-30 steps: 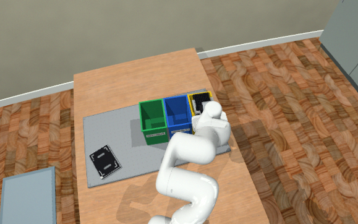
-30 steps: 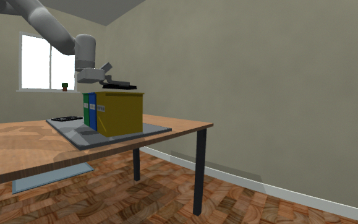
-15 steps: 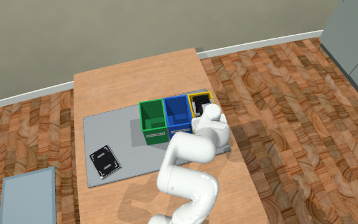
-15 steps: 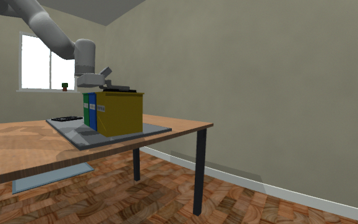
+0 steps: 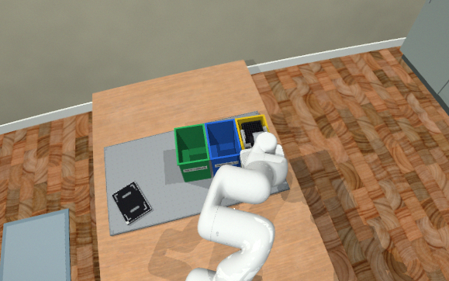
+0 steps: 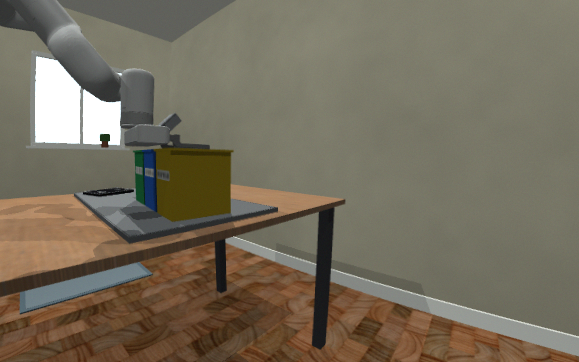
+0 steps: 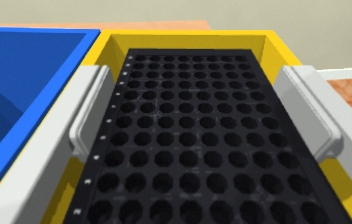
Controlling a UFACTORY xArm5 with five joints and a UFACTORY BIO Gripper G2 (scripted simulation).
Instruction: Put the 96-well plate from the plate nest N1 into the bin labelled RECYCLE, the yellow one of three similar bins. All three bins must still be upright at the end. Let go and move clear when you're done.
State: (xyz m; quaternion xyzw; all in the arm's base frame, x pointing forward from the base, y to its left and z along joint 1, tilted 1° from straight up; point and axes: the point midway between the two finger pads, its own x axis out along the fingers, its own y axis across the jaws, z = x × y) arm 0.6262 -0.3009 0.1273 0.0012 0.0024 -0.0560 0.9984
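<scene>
Now: hand 1 cm above the black 96-well plate. Also, from my hand: blue bin (13 cm to the left, 9 cm below, 1 cm ahead); green bin (26 cm to the left, 9 cm below, 3 cm ahead); yellow recycle bin (9 cm below).
</scene>
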